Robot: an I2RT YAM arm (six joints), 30 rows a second.
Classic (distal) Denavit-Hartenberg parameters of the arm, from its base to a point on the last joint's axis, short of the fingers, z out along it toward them. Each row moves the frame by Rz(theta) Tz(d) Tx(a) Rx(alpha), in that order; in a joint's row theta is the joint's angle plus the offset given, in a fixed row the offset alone. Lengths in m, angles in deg.
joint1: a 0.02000, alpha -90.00, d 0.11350, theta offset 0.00
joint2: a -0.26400, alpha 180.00, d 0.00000, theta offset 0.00
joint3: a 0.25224, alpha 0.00, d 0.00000, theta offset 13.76
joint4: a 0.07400, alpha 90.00, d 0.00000, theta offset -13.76
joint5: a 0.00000, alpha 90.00, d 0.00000, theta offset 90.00
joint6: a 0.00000, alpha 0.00, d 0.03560, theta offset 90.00
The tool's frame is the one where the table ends.
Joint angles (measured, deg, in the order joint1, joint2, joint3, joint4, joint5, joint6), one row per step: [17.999, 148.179, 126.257, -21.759, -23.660, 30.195]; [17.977, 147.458, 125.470, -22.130, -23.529, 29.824]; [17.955, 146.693, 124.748, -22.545, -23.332, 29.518]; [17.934, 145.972, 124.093, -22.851, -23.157, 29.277]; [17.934, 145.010, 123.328, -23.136, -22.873, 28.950]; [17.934, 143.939, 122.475, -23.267, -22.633, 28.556]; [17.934, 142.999, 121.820, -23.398, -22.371, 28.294]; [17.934, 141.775, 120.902, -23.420, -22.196, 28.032]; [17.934, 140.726, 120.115, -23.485, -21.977, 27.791]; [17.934, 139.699, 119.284, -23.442, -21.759, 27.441]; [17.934, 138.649, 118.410, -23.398, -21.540, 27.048]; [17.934, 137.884, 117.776, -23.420, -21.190, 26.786]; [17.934, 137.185, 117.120, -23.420, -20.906, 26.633]
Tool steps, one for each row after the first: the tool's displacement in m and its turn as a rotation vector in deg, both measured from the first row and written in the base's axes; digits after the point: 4 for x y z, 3 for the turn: [-0.0021, -0.0010, 0.0019, -0.408, 0.171, 0.119]; [-0.0043, -0.0020, 0.0045, -0.808, 0.305, 0.152]; [-0.0061, -0.0030, 0.0072, -1.119, 0.356, 0.162]; [-0.0084, -0.0039, 0.0116, -1.501, 0.192, 0.169]; [-0.0108, -0.0048, 0.0166, -1.834, -0.168, 0.250]; [-0.0129, -0.0056, 0.0215, -2.095, -0.519, 0.228]; [-0.0156, -0.0066, 0.0277, -2.259, -0.975, 0.265]; [-0.0180, -0.0075, 0.0328, -2.469, -1.345, 0.258]; [-0.0204, -0.0084, 0.0376, -2.722, -1.816, 0.320]; [-0.0230, -0.0094, 0.0423, -3.005, -2.292, 0.408]; [-0.0249, -0.0102, 0.0456, -3.342, -2.612, 0.320]; [-0.0268, -0.0110, 0.0482, -3.600, -2.793, 0.213]
